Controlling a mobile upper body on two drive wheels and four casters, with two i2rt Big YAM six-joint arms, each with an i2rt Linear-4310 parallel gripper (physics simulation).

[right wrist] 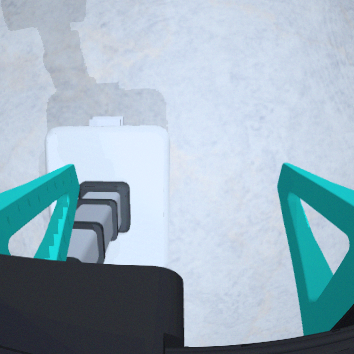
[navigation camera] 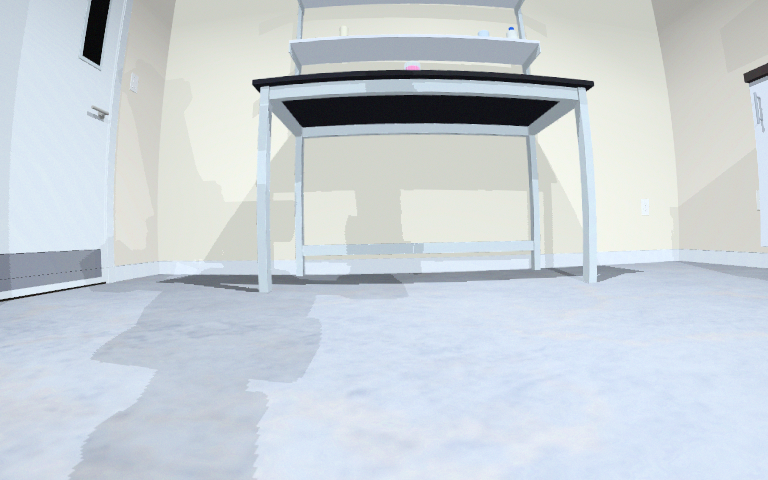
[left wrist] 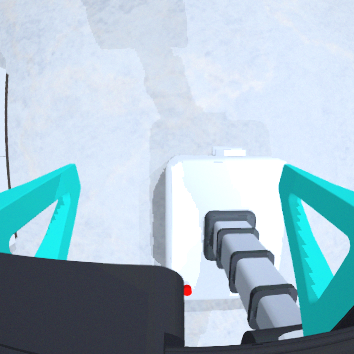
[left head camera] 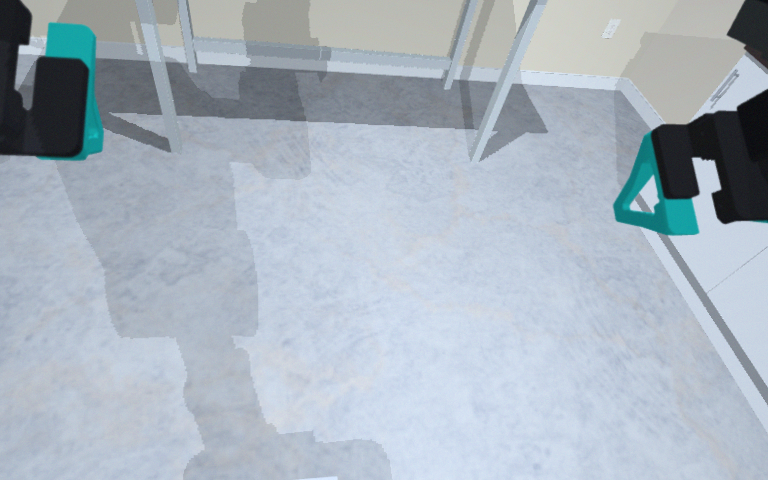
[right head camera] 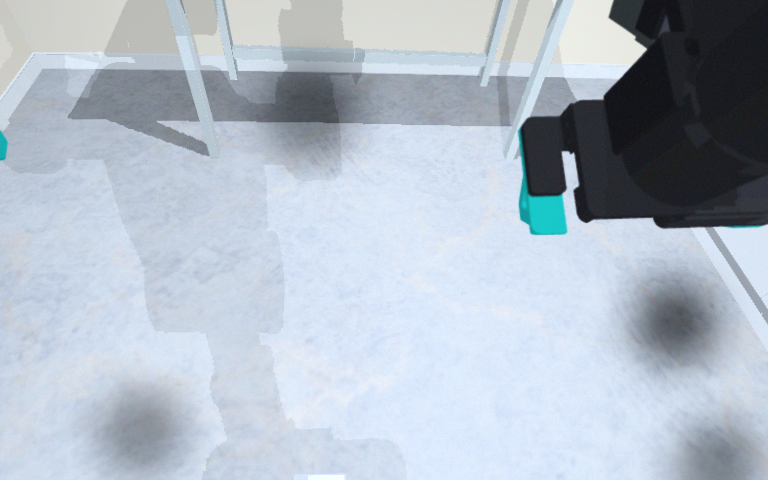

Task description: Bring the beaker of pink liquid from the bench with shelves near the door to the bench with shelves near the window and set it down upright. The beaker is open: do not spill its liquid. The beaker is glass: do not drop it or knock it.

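Observation:
In the navigation camera, the beaker of pink liquid [navigation camera: 412, 66] stands on the black top of a bench with shelves [navigation camera: 421, 86], near the middle of its width; the bench edge hides its lower part. A door is at the left of that view. The beaker does not show in the head or wrist views. My left gripper [left wrist: 179, 175] is open and empty, held above the robot's white base. My right gripper [right wrist: 177, 174] is open and empty, above the base and the floor. Both are well apart from the bench. The bench near the window does not show.
The bench's front legs [left head camera: 161, 84] [left head camera: 504, 84] [navigation camera: 263, 192] [navigation camera: 587, 192] stand on the floor ahead. A shelf [navigation camera: 413, 50] above the bench top holds small containers. The door [navigation camera: 56, 141] is at the left. A white cabinet [left head camera: 741, 271] [navigation camera: 760, 164] stands at the right.

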